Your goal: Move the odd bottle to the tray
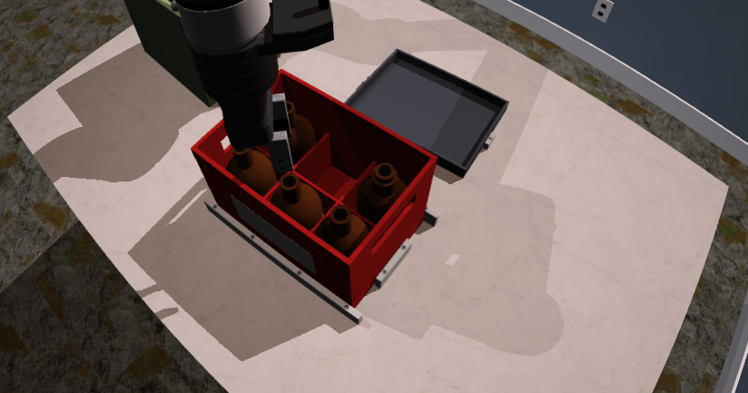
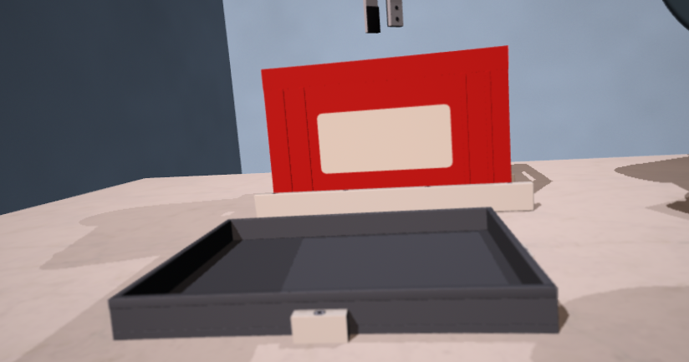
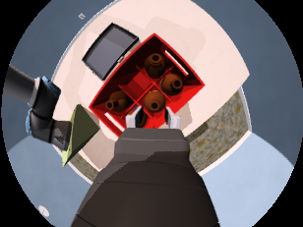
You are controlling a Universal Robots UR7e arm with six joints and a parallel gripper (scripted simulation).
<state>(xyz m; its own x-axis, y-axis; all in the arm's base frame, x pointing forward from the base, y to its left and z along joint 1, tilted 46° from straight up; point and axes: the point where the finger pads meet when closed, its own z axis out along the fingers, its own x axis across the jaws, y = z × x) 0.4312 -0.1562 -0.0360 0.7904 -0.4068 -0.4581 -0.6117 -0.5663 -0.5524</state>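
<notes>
My hand is 1 cm past the red crate, 4 cm to the right of it and 16 cm above it. Also, from my hand: bottle 8 cm ahead, 10 cm to the left, 15 cm below; dark grey tray 3 cm behind, 33 cm to the left, 23 cm below.
</notes>
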